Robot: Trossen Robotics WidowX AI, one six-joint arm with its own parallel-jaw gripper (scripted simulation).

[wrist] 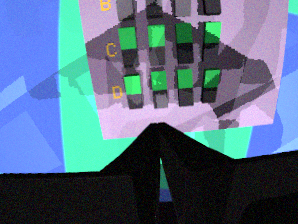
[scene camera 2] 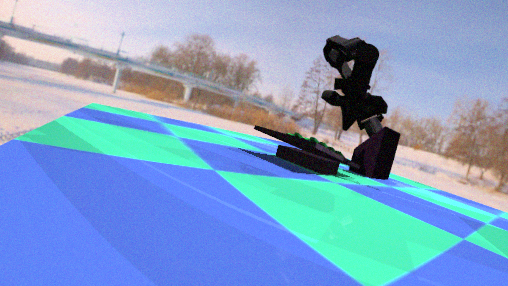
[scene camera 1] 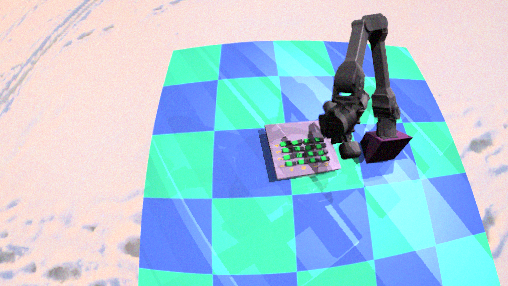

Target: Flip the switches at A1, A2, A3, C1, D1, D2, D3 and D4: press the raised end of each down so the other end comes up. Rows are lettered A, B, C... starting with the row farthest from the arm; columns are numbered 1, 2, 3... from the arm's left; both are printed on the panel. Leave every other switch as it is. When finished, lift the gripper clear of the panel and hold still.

Path:
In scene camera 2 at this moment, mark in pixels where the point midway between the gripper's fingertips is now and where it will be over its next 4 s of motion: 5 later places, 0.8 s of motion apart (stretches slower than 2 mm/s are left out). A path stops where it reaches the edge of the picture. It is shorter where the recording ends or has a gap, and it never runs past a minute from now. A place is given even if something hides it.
My gripper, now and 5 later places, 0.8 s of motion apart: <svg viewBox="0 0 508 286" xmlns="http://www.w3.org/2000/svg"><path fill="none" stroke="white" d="M344 130L336 145L335 150L335 151L337 146L332 135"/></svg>

